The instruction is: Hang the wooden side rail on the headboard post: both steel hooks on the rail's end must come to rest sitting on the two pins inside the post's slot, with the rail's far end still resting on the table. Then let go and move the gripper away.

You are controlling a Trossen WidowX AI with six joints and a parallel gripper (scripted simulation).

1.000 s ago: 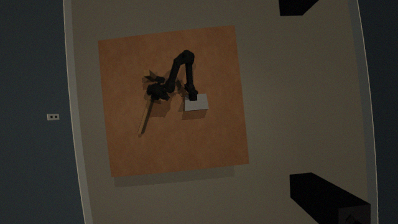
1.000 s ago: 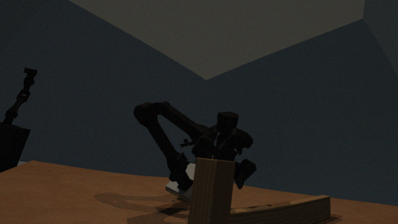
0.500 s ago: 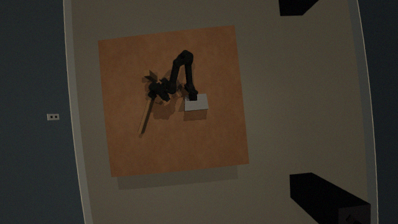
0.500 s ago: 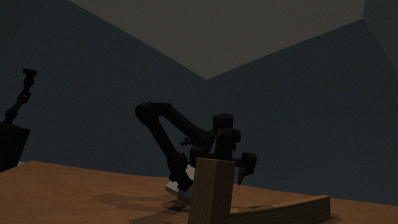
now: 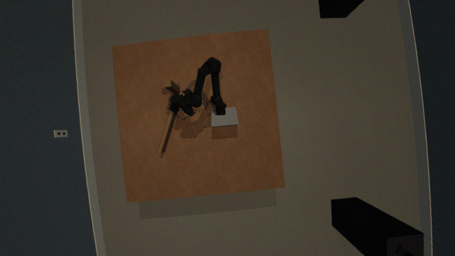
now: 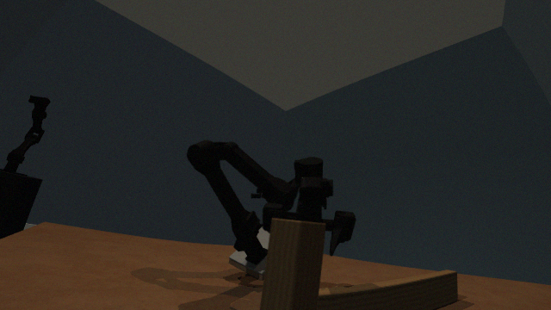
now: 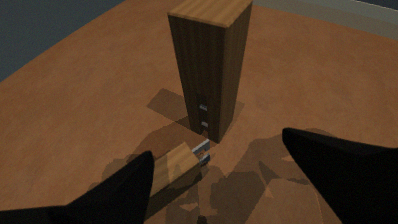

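Right now the headboard post is 8 cm to the right of my gripper tip, 5 cm below it and 5 cm ahead of it.
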